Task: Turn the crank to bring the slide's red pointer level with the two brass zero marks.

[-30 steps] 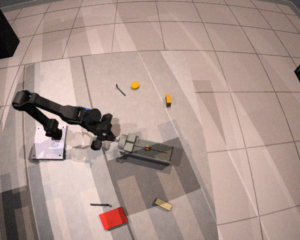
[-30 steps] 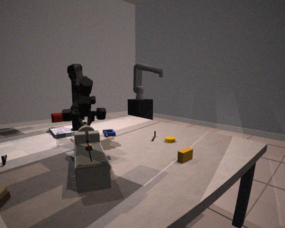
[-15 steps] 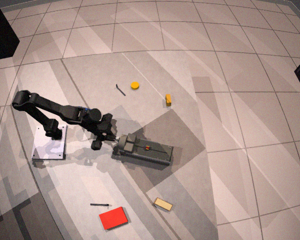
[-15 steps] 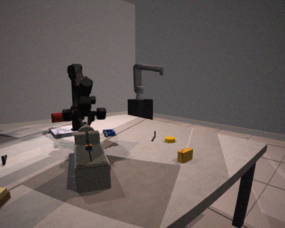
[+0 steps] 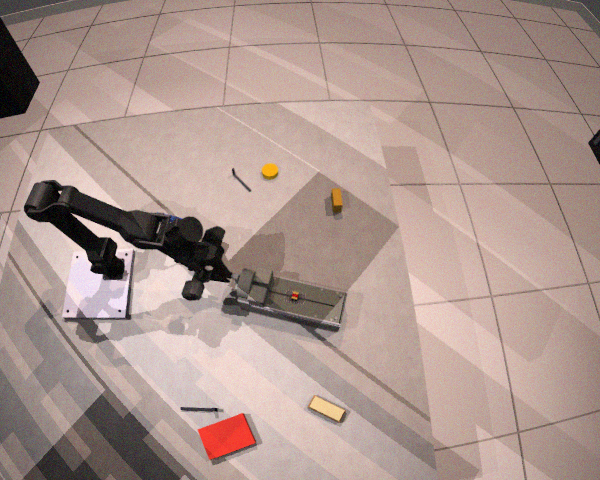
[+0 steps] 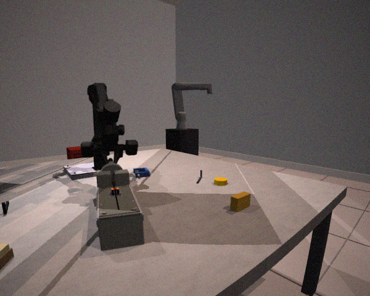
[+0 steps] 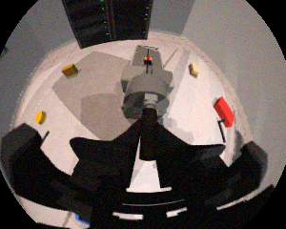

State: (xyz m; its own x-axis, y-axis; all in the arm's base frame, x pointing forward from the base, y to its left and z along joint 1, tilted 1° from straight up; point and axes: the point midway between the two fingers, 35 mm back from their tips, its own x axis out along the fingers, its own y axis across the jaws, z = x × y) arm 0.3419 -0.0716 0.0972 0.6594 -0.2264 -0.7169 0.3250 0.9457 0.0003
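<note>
Right now my gripper tip is 20 mm past the dark crank handle, 10 mm to the right of it and 20 mm below it. From my gripper tip the other things lie so: blue block 200 mm behind, 220 mm to the left, 90 mm below; then bent black rod 10 mm ahead, 380 mm to the left, 90 mm below; then red pointer 160 mm ahead, 50 mm to the right, 10 mm below.
</note>
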